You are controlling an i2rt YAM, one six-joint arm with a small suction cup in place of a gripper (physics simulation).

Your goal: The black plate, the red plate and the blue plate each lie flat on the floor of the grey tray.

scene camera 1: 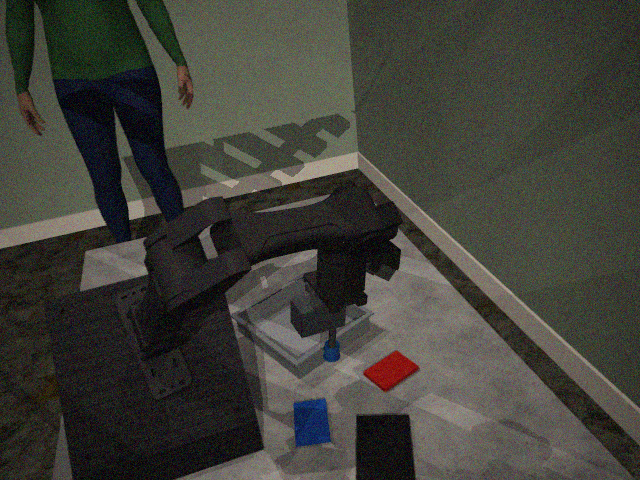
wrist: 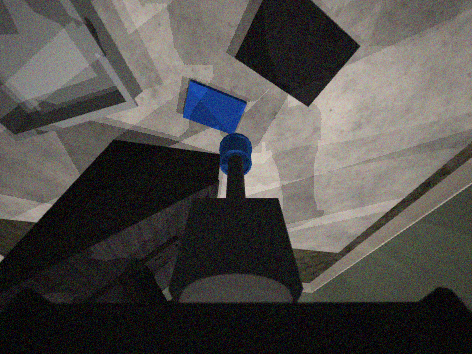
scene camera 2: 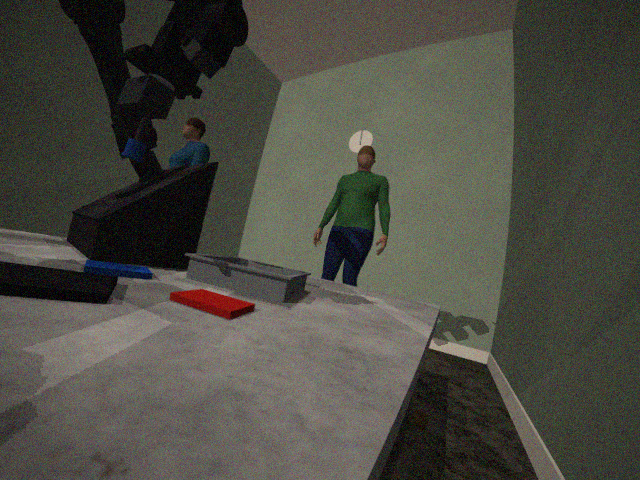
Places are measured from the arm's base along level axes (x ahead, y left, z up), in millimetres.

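Pixels of known places: hand, its tool point: [scene camera 1: 331, 356] [wrist: 235, 148] [scene camera 2: 131, 158]; arm's base, origin of its link: [scene camera 1: 153, 339] [wrist: 130, 278] [scene camera 2: 154, 181].
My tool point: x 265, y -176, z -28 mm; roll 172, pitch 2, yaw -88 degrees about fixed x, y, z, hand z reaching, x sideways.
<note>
Ahead of a thing's pixels: the offset from my tool point to its top centre.
The black plate @[dx +47, dy -78, dz -170 mm] [scene camera 1: 385, 446] [scene camera 2: 56, 283] [wrist: 300, 50], the red plate @[dx +155, dy +80, dz -172 mm] [scene camera 1: 391, 370] [scene camera 2: 211, 303] and the blue plate @[dx -42, dy +41, dz -170 mm] [scene camera 1: 311, 422] [scene camera 2: 117, 269] [wrist: 214, 106] lie flat on the table outside the grey tray @[dx +49, dy +300, dz -131 mm] [scene camera 1: 299, 366] [scene camera 2: 237, 283] [wrist: 75, 109], apart from each other. The black plate is the largest and is cut off in each view. The red plate does not show in the wrist view. My gripper [scene camera 1: 331, 351] [scene camera 2: 134, 149] [wrist: 235, 152], a blue suction cup, is open with nothing on it and hangs high above the table. The arm hides part of the tray in scene camera 1.
The dark block [scene camera 1: 155, 434] [scene camera 2: 144, 222] under the arm's base stands beside the tray and the blue plate. A person in a green top [scene camera 1: 98, 41] [scene camera 2: 359, 201] stands beyond the table. The table's edge runs near the walls. Shadows cross the table.
</note>
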